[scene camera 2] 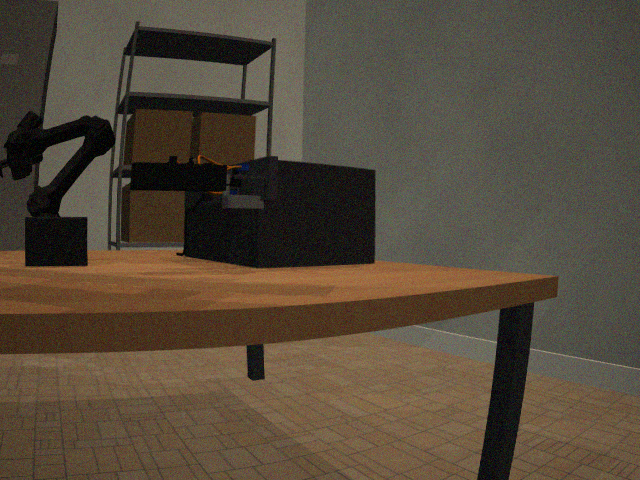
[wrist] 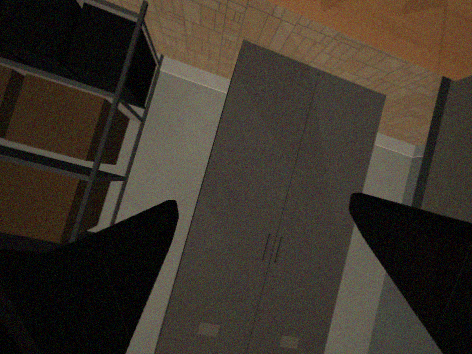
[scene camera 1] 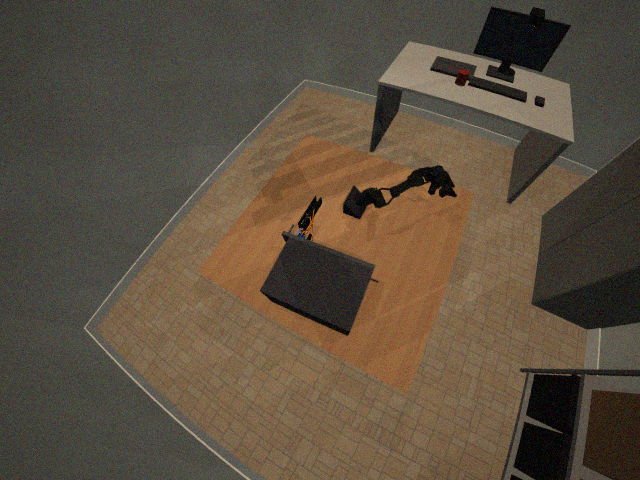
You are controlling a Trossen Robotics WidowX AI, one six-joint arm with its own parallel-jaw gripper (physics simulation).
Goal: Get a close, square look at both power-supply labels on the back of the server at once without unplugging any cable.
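Places are measured from the arm's base along level axes (x ahead, y left, z up), in metres.
Pixels of known places: gripper, between the fingertips: (wrist: 261, 204) (scene camera 1: 455, 191); arm's base, origin of its link: (scene camera 2: 47, 241) (scene camera 1: 359, 200).
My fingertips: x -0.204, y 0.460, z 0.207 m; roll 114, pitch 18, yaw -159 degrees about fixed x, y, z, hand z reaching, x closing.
Ahead of a thing's pixels: the offset from my fingertips to its middle. "*": to the spot under its first point. Level surfaces: height alone.
The server (scene camera 1: 317, 284) (scene camera 2: 320, 214) is a dark box on the wooden table @(dz -0.259 m) (scene camera 1: 408, 320) (scene camera 2: 439, 289). A black hinged-looking bar @(dx +0.519, dy -0.589, dz -0.069 m) (scene camera 1: 311, 209) (scene camera 2: 178, 176) sticks out from one end of its rear side. Orange cables @(* dx +0.586, dy -0.519, dz -0.034 m) (scene camera 1: 311, 225) (scene camera 2: 206, 159) and blue plugs @(dx +0.670, dy -0.530, dz -0.048 m) (scene camera 1: 301, 235) (scene camera 2: 244, 167) show beside the bar. The power-supply labels cannot be made out in any view. My gripper (scene camera 1: 448, 194) (wrist: 261, 204) is open and empty, high above the table and well away from the server. It faces the cabinet, and the server does not show in the wrist view.
My arm's base block (scene camera 1: 354, 202) (scene camera 2: 55, 241) stands behind the server's rear side, near the bar. A grey cabinet (scene camera 1: 584, 232) (wrist: 280, 200) stands beyond the table. A shelf rack (scene camera 2: 272, 93) (wrist: 118, 95) holds brown boxes (scene camera 2: 224, 136) (wrist: 52, 117). A white desk (scene camera 1: 429, 95) carries a monitor (scene camera 1: 519, 38).
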